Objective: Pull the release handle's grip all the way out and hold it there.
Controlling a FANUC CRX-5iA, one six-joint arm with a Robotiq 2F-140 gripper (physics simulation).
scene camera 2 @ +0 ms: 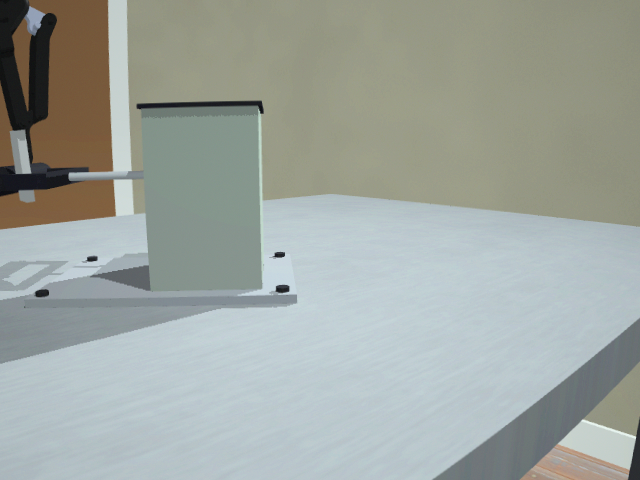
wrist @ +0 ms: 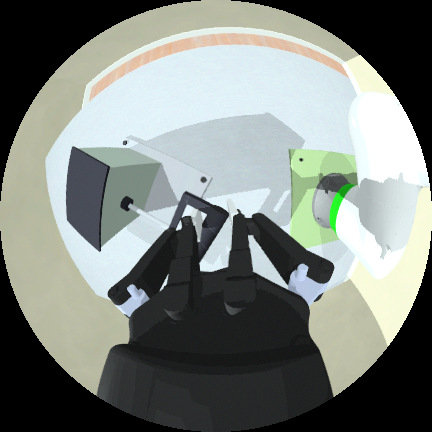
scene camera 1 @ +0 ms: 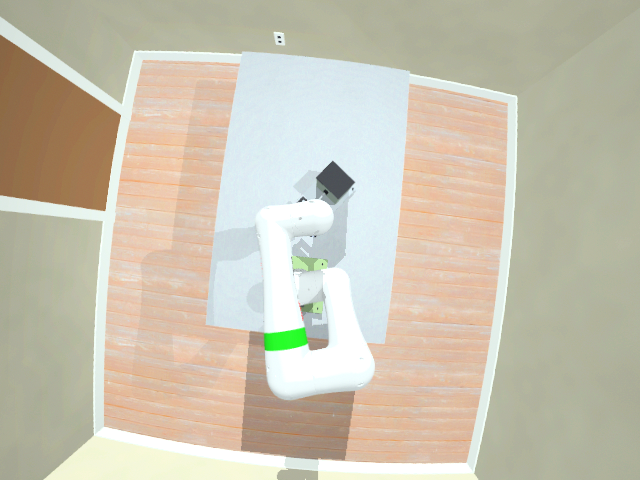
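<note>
The release handle's grip (scene camera 2: 54, 177) (wrist: 212, 227) is a dark rectangular loop. It sits at the end of a thin pale rod (scene camera 2: 105, 175) (wrist: 150, 216), a clear length of which shows outside the grey-green housing (scene camera 1: 334, 180) (scene camera 2: 204, 201) (wrist: 135, 175). The rod enters the housing through a black collar (wrist: 126, 203). My gripper (wrist: 213, 209) is shut on the grip's outer bar, with one pale fingertip inside the loop and the other outside it. In scene camera 1 the arm hides the gripper. In scene camera 2 part of it shows at the left edge.
The housing has a dark lid and stands on a bolted pale base plate (scene camera 2: 155, 300) (wrist: 185, 176) on the light grey table (scene camera 1: 320, 113) (scene camera 2: 361, 361). The arm's green mounting plate (scene camera 1: 310, 262) (wrist: 300, 175) lies beyond the gripper from the housing. The white arm (scene camera 1: 279, 289) reaches over the table.
</note>
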